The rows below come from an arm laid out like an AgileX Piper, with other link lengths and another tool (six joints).
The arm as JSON. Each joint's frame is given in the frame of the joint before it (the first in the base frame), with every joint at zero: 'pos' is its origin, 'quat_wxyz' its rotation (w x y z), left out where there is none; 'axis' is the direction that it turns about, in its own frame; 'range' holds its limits. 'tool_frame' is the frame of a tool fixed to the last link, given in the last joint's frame.
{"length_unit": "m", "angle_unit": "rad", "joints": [
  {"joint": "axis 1", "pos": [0.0, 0.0, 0.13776], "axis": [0.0, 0.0, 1.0], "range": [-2.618, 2.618]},
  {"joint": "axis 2", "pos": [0.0, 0.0, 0.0], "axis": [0.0, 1.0, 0.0], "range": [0.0, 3.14]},
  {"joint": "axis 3", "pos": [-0.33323, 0.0, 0.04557], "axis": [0.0, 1.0, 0.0], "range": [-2.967, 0.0]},
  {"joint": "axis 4", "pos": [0.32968, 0.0, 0.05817], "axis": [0.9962, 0.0, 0.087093], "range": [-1.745, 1.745]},
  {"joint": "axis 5", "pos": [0.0, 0.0, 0.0], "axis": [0.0, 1.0, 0.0], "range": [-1.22, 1.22]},
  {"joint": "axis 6", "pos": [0.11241, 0.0, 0.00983], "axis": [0.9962, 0.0, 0.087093], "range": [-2.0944, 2.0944]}
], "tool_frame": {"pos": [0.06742, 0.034, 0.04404], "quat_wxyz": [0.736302, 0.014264, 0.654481, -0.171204]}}
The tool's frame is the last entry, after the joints.
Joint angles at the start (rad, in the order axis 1, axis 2, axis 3, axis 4, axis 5, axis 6): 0.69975 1.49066 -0.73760 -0.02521 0.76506 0.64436
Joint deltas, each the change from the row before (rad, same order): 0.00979 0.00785 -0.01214 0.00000 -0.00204 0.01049; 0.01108 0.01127 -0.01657 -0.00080 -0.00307 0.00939; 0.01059 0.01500 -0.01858 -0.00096 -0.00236 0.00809; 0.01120 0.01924 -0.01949 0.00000 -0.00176 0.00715; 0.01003 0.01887 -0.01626 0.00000 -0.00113 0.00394; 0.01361 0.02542 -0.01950 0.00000 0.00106 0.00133; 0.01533 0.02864 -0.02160 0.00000 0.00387 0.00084; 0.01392 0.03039 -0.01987 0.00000 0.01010 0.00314; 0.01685 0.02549 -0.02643 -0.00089 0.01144 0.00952; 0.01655 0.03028 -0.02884 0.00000 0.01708 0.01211; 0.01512 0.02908 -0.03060 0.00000 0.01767 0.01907
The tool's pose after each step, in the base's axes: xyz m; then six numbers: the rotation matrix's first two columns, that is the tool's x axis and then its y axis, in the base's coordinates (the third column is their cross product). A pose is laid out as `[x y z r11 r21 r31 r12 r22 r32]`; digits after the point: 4 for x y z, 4 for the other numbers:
[0.2869 0.2484 0.1171 -0.9445 -0.2966 -0.1410 -0.2644 0.9414 -0.2096]
[0.2892 0.2553 0.1190 -0.9430 -0.2980 -0.1484 -0.2654 0.9420 -0.2053]
[0.2918 0.2625 0.1200 -0.9414 -0.3003 -0.1537 -0.2675 0.9421 -0.2022]
[0.2942 0.2701 0.1196 -0.9400 -0.3039 -0.1551 -0.2713 0.9414 -0.2003]
[0.2956 0.2767 0.1180 -0.9383 -0.3098 -0.1536 -0.2774 0.9396 -0.2003]
[0.2964 0.2850 0.1146 -0.9352 -0.3220 -0.1473 -0.2900 0.9352 -0.2032]
[0.2965 0.2939 0.1102 -0.9316 -0.3365 -0.1375 -0.3050 0.9294 -0.2079]
[0.2956 0.3010 0.1037 -0.9298 -0.3482 -0.1189 -0.3180 0.9230 -0.2167]
[0.2956 0.3104 0.1013 -0.9280 -0.3562 -0.1095 -0.3267 0.9189 -0.2210]
[0.2952 0.3194 0.0971 -0.9278 -0.3613 -0.0928 -0.3334 0.9147 -0.2284]
[0.2956 0.3283 0.0937 -0.9303 -0.3583 -0.0782 -0.3322 0.9136 -0.2344]

